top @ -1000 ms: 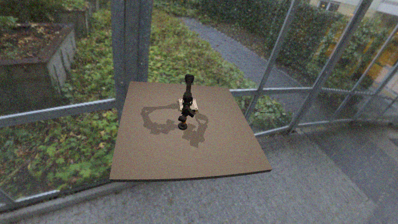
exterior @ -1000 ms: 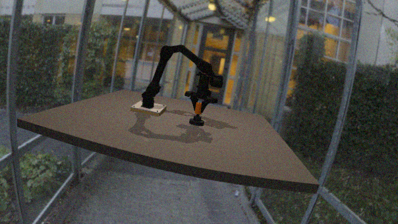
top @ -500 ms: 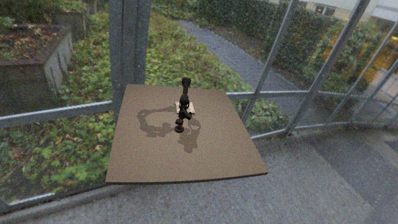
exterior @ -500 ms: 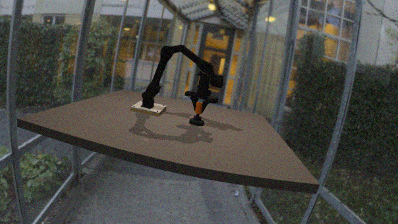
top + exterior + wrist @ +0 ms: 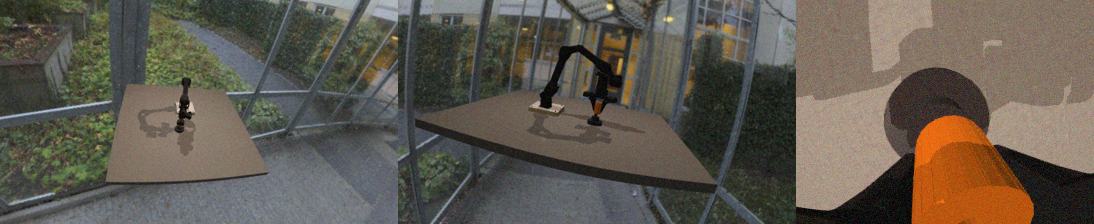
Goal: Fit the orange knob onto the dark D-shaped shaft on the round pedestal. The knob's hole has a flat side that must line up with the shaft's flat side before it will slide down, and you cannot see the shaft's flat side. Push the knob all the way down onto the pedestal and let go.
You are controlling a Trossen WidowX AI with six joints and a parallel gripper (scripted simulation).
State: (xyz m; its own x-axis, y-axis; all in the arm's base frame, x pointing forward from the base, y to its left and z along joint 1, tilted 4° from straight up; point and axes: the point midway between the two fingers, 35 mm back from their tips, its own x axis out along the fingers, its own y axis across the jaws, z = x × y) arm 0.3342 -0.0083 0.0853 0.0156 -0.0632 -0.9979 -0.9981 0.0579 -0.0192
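Now: the orange knob 20 mm above my gripper tip. Round my gripper tip: dark round pedestal (40 mm below).
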